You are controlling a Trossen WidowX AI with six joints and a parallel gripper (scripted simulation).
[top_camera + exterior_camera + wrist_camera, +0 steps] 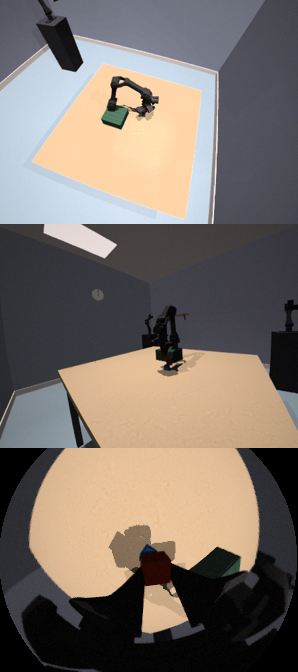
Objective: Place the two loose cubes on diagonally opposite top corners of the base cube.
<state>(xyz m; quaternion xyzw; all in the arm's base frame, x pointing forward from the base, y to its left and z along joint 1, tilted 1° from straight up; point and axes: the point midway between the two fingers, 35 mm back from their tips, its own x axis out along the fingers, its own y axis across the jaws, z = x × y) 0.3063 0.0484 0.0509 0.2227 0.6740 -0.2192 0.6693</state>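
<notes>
My gripper tip is 10 mm past the blue cube, 10 mm to the right of it and 100 mm above it.
</notes>
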